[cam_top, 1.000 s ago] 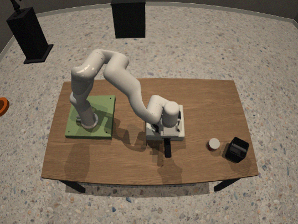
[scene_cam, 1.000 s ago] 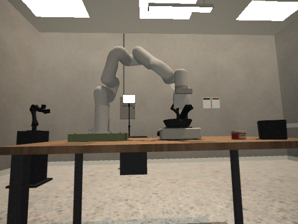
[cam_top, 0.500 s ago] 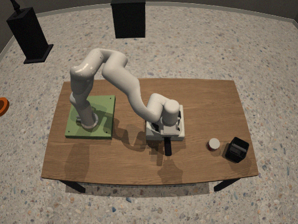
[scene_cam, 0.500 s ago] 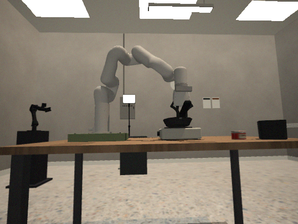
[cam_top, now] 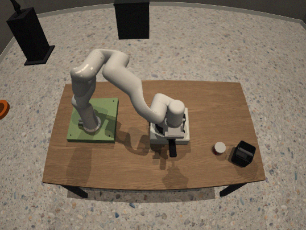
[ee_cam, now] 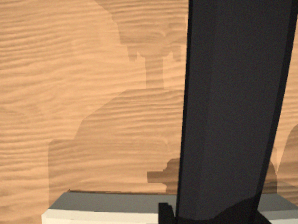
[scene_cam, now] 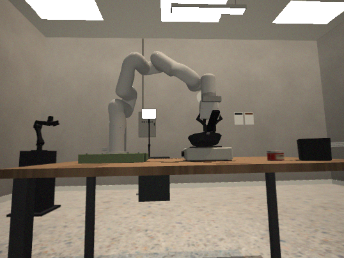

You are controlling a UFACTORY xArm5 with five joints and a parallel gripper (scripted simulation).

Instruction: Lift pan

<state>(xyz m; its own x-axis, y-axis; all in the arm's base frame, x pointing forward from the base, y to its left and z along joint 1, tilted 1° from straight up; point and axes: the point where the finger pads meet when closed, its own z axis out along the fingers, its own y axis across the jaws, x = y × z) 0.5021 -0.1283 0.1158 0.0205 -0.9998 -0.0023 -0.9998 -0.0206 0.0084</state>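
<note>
Right now the black pan is 7 cm to the left of my hand and 3 cm below it. The rest, counted from my hand: white lid (32 cm ahead, 14 cm below, 1 cm to the right); then white hot plate (14 cm to the left, 13 cm below, 2 cm behind); then black box (47 cm ahead, 12 cm below, 7 cm to the right).
</note>
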